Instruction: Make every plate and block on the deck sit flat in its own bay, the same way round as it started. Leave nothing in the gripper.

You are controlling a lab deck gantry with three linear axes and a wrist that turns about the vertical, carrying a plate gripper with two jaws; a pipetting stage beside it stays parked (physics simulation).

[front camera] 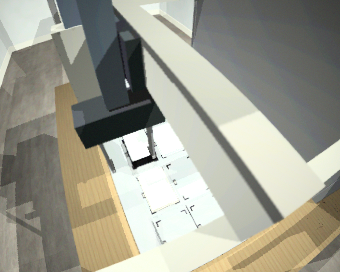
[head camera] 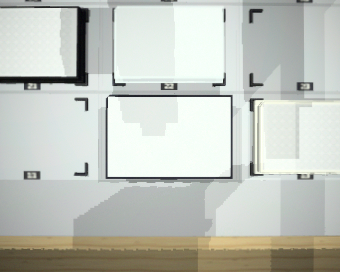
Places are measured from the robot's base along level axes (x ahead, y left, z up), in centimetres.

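Pixels of known places: gripper, fingertip midpoint: point(front camera: 132, 160).
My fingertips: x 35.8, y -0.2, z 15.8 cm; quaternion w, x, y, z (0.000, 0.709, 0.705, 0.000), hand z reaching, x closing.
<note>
Behind a point stands the place of what it marks.
A block with a white top and black sides point(front camera: 137, 147) @(z 4.2, x 24.5, y 3.6 cm) point(head camera: 170, 137) @(z 4.2, x 22.9, y 4.2 cm) sits level in the first row of the deck, between bays 11 and 13; its own bay label is hidden under it. My gripper point(front camera: 133, 165) @(z 15.8, x 35.8, y -0.2 cm) hangs above this block, with its jaws apart and no thing between them; the jaws do not show in the head view. A white plate point(front camera: 158, 189) @(z 1.4, x 39.9, y 4.5 cm) point(head camera: 317, 137) @(z 1.4, x 39.6, y 4.3 cm) lies flat in bay 13. In the head view, a pale plate point(head camera: 170, 44) @(z 1.4, x 23.0, y 14.7 cm) lies flat in bay 22 and a black-edged plate point(head camera: 37, 45) @(z 1.4, x 7.9, y 14.6 cm) sits in bay 21, partly cut off.
Black corner marks of bay 11 point(head camera: 82, 103) @(z 0.0, x 12.4, y 8.3 cm) and bay 23 point(head camera: 255, 15) @(z 0.0, x 33.2, y 19.0 cm) show in the head view. A wooden edge point(front camera: 90, 200) @(z -1.0, x 34.0, y -16.9 cm) point(head camera: 150, 243) @(z -1.0, x 20.5, y -9.0 cm) runs along the deck. A large pale gantry beam point(front camera: 210, 115) hides much of the deck in the front view.
</note>
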